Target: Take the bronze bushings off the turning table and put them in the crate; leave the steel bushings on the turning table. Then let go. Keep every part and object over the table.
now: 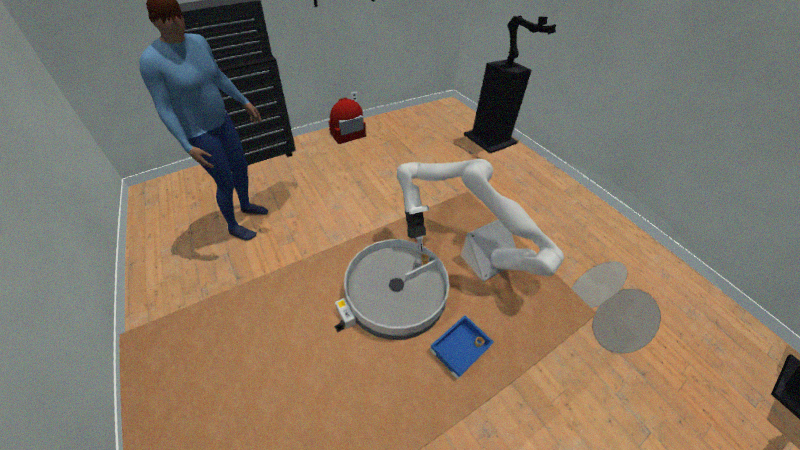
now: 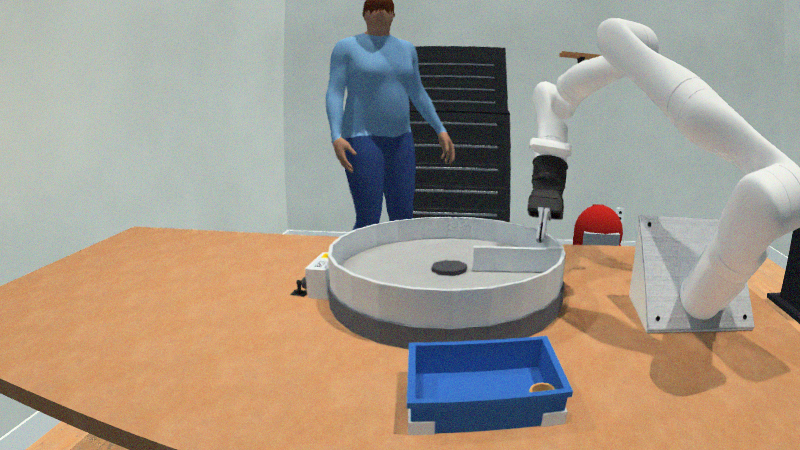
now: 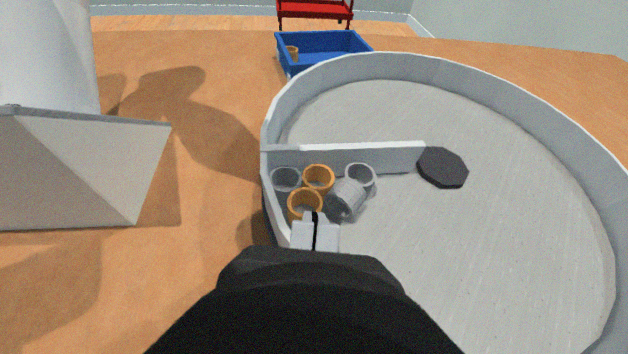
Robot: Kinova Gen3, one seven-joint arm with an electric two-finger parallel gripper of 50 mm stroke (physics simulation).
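Frame: origin at the arm's base, x ahead, y left, z up, level; centimetres.
Where they show: gripper, fingertip midpoint: [image 1: 421,251] [image 2: 540,241] [image 3: 313,225]; arm's base at its link origin: [image 1: 498,258] [image 2: 701,295] [image 3: 58,122].
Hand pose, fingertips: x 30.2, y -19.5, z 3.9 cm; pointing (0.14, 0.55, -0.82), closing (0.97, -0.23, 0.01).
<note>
Each offset is from my fingertips to the centre of the thing. "*": to the spot under its first point.
My gripper [image 1: 421,250] [image 2: 540,239] [image 3: 313,225] is shut, its fingers pressed together with no part seen between them. Its tips are low over the turning table [image 1: 374,307] [image 2: 447,307] [image 3: 450,250], at the near side of a bronze bushing @(dx -0.2, dy +2.9, dz -2.4 cm) [image 3: 305,194]. Another bronze bushing @(dx +1.5, dy +5.6, dz -2.4 cm) [image 3: 318,170] stands behind it. An upright steel bushing @(dx -1.7, dy +5.7, dz -2.4 cm) [image 3: 285,175] is left of them; another @(dx +5.7, dy +5.5, dz -2.4 cm) [image 3: 360,168] is right. A steel bushing @(dx +3.8, dy +3.4, dz -2.0 cm) [image 3: 351,195] lies tilted between. The tips partly hide the nearer bronze bushing. The blue crate @(dx +9.5, dy +41.3, dz -6.4 cm) [image 1: 458,352] [image 2: 486,414] [image 3: 325,44] holds a bronze bushing @(dx +2.4, dy +43.6, dz -7.2 cm) [image 2: 541,385] [image 3: 293,53].
A straight divider @(* dx +6.5, dy +7.9, dz +0.6 cm) [image 1: 419,269] [image 2: 509,259] [image 3: 370,157] stands beside the bushings. The turning table has a raised rim wall and a dark central hub @(dx +17.1, dy +7.3, dz -3.2 cm) [image 1: 396,284] [image 2: 449,267] [image 3: 442,167]. A control box @(* dx +40.9, dy +8.3, dz -3.1 cm) [image 1: 345,313] [image 2: 317,279] sits at its side. A person [image 1: 187,83] [image 2: 377,89] stands beyond the table.
</note>
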